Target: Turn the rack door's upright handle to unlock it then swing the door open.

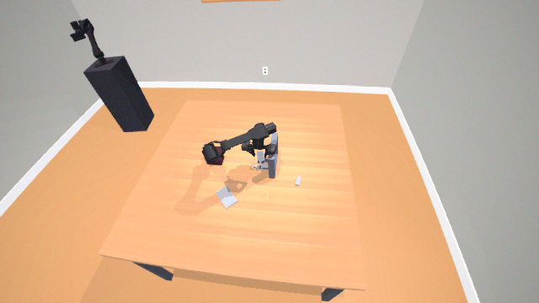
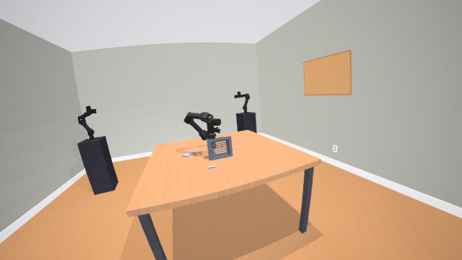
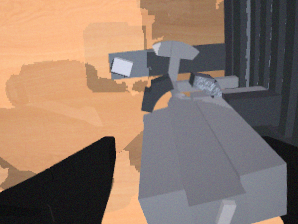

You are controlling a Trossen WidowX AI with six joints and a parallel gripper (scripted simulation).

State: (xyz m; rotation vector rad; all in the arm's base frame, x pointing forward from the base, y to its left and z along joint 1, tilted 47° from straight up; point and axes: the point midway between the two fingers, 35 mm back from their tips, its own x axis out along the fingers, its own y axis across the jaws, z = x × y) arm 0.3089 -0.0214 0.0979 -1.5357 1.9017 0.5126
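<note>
Now: the tiny white cube 3 cm behind my gripper tip, 27 cm to the left of it and 12 cm below it.
</note>
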